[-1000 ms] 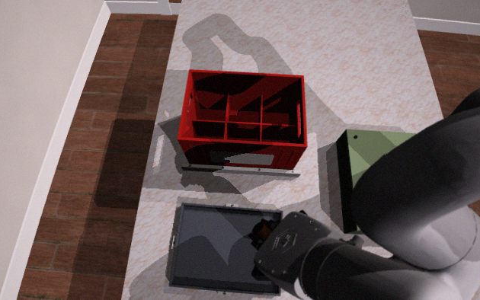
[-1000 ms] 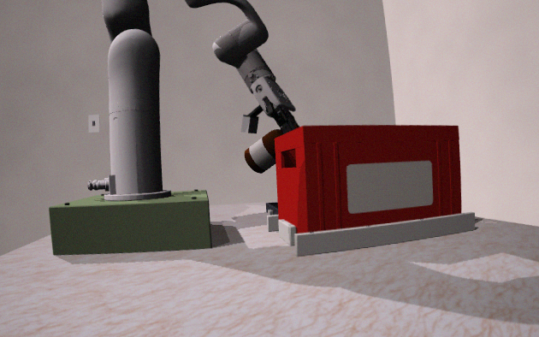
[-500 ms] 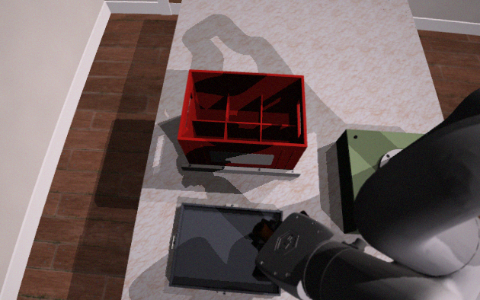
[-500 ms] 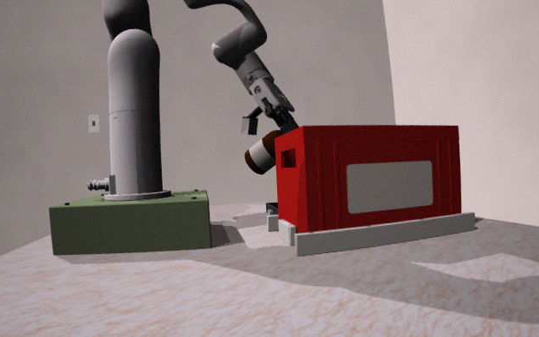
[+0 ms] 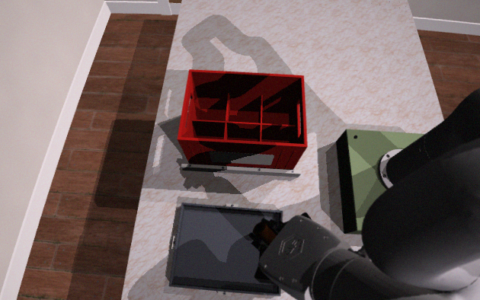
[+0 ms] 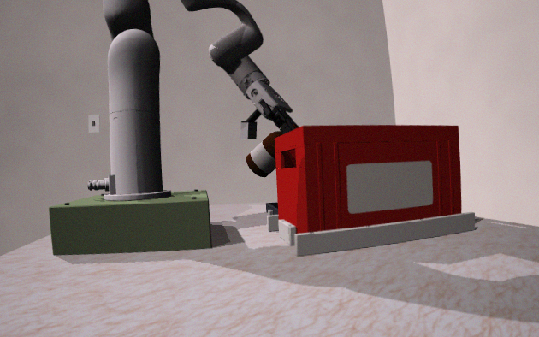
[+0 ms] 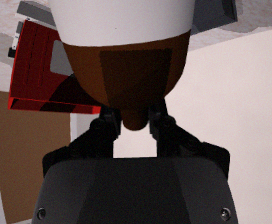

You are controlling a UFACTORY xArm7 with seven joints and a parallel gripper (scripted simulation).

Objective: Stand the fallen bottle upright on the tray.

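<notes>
Right now the brown bottle is 30 mm behind my hand, 30 mm to the left of it and 40 mm below it. Also, from my hand: red crate: 280 mm to the right, 120 mm below; then dark grey tray: 70 mm ahead, 190 mm below.
</notes>
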